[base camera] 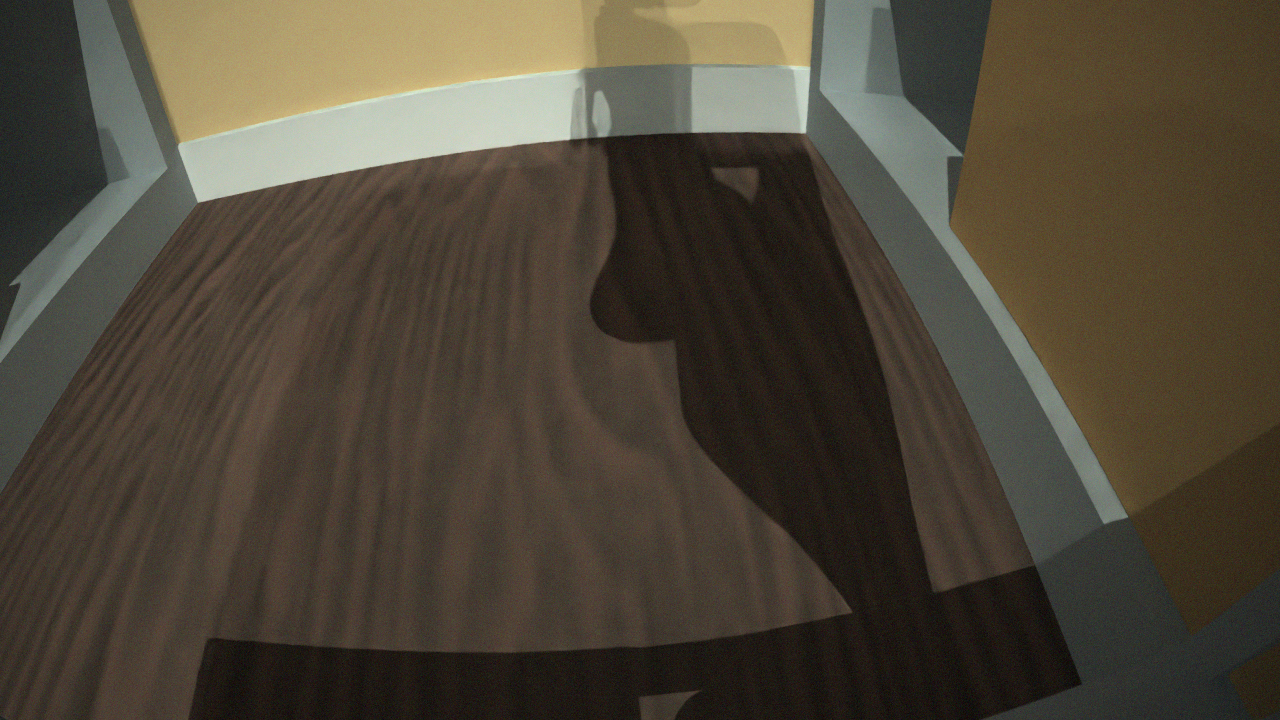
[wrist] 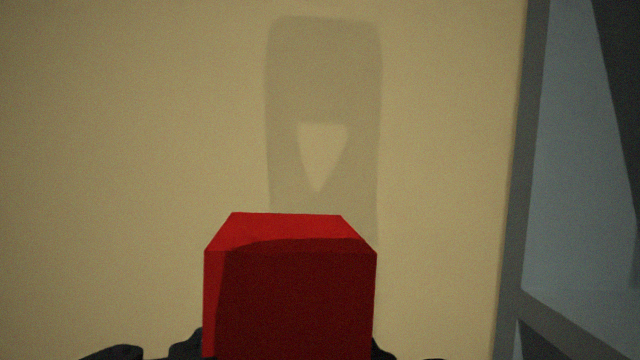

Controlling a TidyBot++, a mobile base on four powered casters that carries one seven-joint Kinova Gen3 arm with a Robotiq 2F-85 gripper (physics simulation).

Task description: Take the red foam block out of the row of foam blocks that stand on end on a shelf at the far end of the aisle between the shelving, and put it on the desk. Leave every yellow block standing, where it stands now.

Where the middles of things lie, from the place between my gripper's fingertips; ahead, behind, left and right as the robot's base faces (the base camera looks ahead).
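There's a red foam block [wrist: 269, 278] here, and it's 30 mm behind my hand and 10 mm above it.
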